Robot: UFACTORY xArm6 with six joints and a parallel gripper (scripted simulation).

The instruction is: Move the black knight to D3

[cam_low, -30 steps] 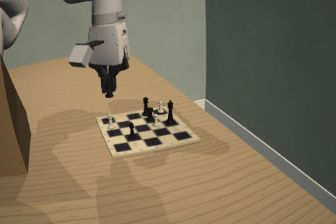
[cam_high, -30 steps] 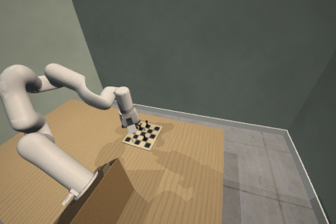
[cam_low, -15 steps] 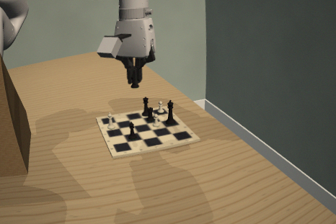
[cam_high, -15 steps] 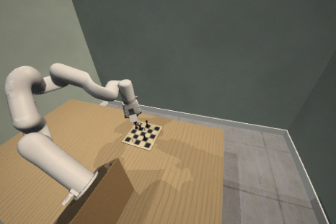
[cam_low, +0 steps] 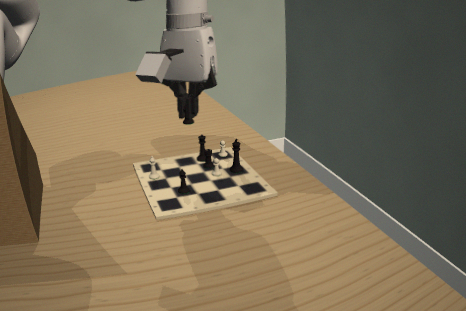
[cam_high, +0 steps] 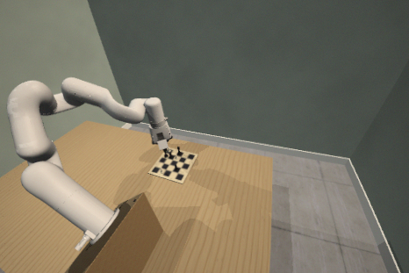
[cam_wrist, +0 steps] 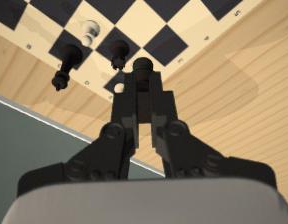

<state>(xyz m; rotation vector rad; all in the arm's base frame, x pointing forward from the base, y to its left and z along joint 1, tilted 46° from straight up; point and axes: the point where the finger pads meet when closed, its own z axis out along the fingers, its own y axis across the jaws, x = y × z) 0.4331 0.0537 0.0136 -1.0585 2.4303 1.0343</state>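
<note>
Now: hand 40 mm to the left of the chessboard and 130 mm above it. Also, from my hand: black pawn (40 mm behind, 80 mm to the right, 110 mm below); white piece (80 mm behind, 10 mm to the right, 110 mm below).
</note>
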